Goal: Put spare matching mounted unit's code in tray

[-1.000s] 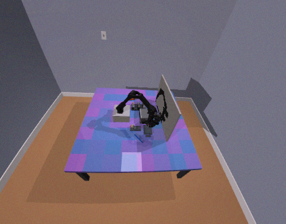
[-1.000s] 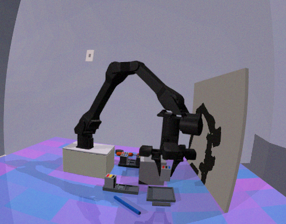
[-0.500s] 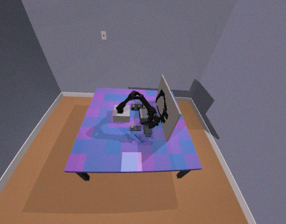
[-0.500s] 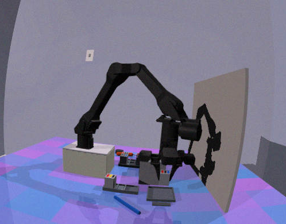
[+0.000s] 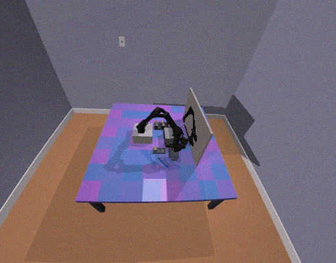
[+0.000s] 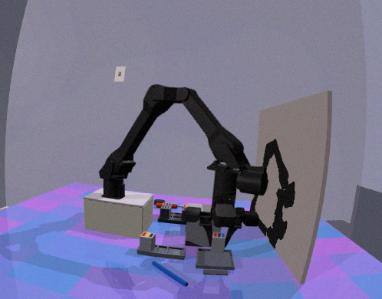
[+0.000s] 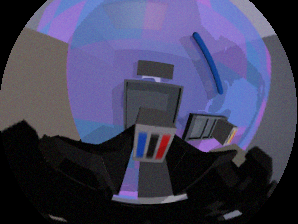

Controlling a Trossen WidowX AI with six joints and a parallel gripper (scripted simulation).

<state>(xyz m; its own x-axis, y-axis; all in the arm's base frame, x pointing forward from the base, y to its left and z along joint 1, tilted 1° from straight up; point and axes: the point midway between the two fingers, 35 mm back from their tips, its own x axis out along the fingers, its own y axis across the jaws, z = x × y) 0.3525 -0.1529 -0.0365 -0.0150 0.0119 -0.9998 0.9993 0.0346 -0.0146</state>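
Right now my gripper tip is 40 mm above the shallow grey tray. From my gripper tip the other things lie so: blue pen (130 mm to the right, 100 mm behind, 40 mm below); grey mounted unit (190 mm to the left, 60 mm behind, 10 mm above); tall beige panel (210 mm to the left, 180 mm above, 170 mm ahead).
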